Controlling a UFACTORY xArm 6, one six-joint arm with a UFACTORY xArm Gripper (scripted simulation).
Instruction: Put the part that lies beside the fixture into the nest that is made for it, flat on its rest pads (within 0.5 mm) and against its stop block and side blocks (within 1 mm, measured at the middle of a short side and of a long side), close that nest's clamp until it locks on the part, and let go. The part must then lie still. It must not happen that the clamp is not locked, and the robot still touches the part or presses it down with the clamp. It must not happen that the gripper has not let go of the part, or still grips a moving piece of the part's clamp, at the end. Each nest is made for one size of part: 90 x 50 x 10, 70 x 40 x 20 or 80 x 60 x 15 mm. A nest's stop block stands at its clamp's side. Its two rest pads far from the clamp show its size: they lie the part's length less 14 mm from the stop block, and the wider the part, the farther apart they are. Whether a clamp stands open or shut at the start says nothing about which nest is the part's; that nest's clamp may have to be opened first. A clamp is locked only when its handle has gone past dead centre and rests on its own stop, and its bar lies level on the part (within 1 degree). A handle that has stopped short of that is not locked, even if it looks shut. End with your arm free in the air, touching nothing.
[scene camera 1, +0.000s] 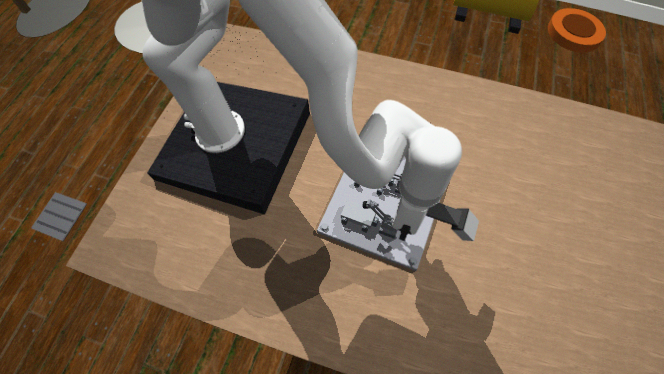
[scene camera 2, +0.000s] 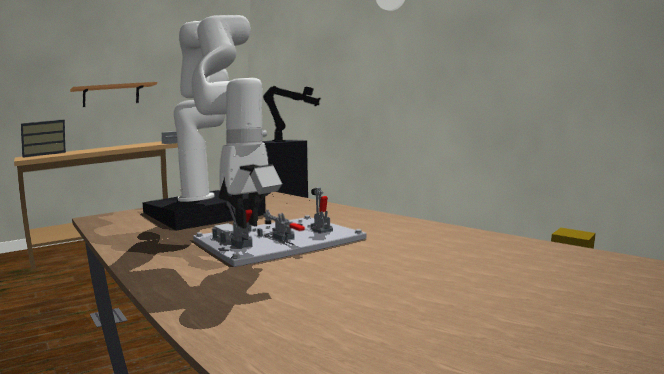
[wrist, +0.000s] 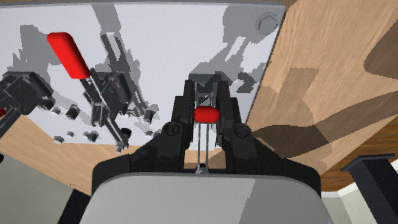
Labels:
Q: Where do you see my gripper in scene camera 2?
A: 247, 226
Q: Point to my gripper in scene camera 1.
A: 406, 225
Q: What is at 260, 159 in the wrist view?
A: My gripper.

